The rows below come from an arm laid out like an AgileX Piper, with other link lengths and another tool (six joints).
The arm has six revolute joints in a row. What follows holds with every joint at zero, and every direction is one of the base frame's.
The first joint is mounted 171 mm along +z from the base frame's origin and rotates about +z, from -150 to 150 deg.
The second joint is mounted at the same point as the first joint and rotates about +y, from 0 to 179.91 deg.
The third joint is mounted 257 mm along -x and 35.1 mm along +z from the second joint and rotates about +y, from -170 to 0 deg.
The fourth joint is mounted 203.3 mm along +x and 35.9 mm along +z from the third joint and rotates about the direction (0.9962, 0, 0.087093), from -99.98 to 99.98 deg.
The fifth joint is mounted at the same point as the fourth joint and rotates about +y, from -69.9 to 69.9 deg.
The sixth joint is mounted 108.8 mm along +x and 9.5 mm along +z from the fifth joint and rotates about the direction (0.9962, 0, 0.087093), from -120 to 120 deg.
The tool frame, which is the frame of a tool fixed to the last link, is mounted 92.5 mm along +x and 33 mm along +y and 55.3 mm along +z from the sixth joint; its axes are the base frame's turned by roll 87.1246, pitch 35.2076 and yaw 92.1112 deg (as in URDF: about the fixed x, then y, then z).
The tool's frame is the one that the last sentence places.
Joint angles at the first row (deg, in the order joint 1, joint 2, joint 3, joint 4, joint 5, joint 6):
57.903, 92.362, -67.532, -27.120, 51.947, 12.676
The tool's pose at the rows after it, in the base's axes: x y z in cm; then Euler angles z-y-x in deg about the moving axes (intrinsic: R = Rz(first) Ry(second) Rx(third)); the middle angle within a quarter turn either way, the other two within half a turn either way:
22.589, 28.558, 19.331, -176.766, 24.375, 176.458
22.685, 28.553, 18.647, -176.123, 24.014, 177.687
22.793, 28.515, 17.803, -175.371, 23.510, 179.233
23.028, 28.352, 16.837, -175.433, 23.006, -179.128
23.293, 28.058, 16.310, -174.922, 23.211, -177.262
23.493, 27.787, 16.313, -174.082, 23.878, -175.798
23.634, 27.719, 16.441, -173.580, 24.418, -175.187
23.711, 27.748, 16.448, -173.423, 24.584, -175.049
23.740, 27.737, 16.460, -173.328, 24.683, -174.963
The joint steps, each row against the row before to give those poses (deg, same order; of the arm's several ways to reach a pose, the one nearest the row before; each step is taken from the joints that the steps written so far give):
-0.001, 0.796, 0.000, 0.001, 0.000, -0.001
0.001, 1.121, 0.000, -0.387, 0.000, 0.002
0.000, 1.390, -0.038, -0.449, 0.099, -0.001
0.000, 1.615, 0.000, -0.785, 0.309, 1.011
0.090, 0.959, -0.094, -1.328, 0.723, 0.626
0.168, 0.142, -0.176, -1.308, 0.853, 0.096
0.108, 0.000, -0.216, -0.756, 0.381, 0.000
0.001, 0.123, -0.129, -0.229, 0.001, -0.002
0.000, 0.000, 0.001, -0.140, 0.000, 0.002

